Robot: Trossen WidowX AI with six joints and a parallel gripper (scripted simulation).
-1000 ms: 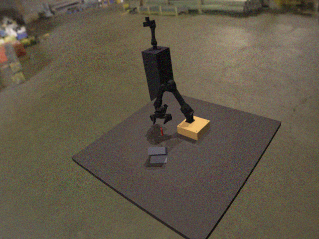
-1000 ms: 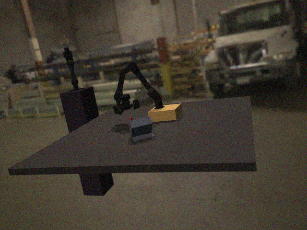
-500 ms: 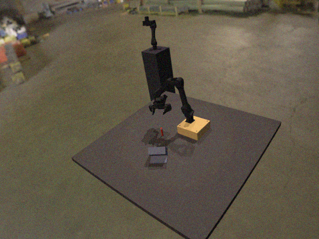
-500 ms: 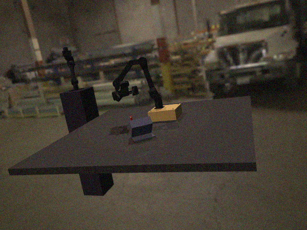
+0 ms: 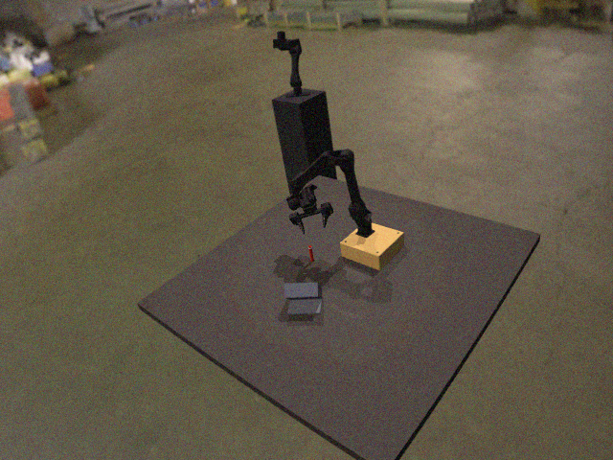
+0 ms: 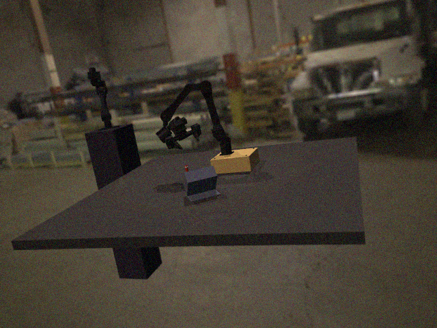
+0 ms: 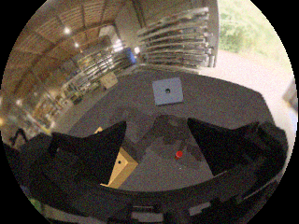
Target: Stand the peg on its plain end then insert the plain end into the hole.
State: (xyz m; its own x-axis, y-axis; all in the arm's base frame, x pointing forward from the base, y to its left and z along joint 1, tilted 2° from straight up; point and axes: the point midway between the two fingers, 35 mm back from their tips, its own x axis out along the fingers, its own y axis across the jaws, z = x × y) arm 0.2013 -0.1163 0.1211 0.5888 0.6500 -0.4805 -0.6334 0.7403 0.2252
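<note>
Now: the red peg 40 mm to the right of my gripper tip and 130 mm below it. Round my gripper tip: grey sloped panel (220 mm ahead, 120 mm to the left, 120 mm below); then low grey foot (230 mm ahead, 130 mm to the left, 180 mm below).
</note>
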